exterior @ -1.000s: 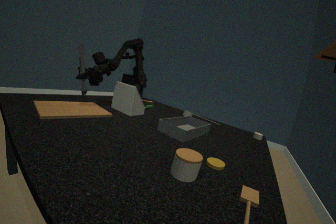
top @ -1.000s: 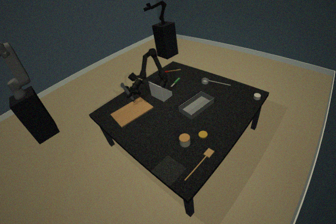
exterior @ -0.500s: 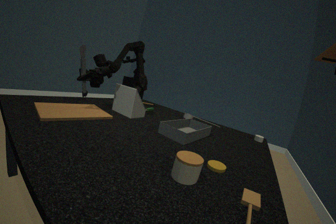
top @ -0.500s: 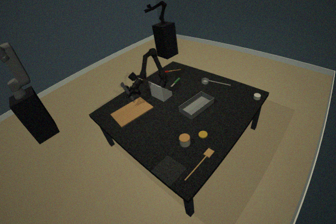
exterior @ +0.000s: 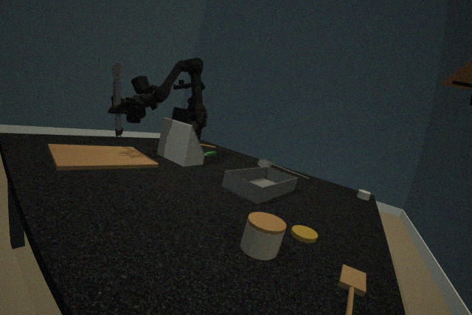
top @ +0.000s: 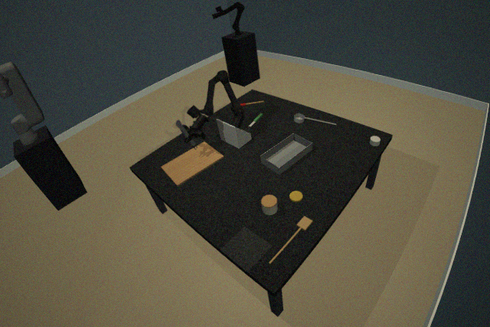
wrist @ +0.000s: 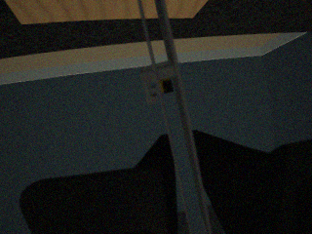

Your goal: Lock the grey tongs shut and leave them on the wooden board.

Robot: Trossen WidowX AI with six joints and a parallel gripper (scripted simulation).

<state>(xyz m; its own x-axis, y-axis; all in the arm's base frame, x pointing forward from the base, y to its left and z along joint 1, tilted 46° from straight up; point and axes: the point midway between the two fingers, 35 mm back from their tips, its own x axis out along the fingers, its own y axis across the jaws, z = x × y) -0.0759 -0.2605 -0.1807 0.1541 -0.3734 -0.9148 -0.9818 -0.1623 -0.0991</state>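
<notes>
Right now my gripper tip is 170 mm above the wooden board. Also, from my gripper tip: yellow disc: 700 mm ahead, 200 mm to the left, 160 mm below; roasting tin: 440 mm ahead, 430 mm to the left, 140 mm below.
</notes>
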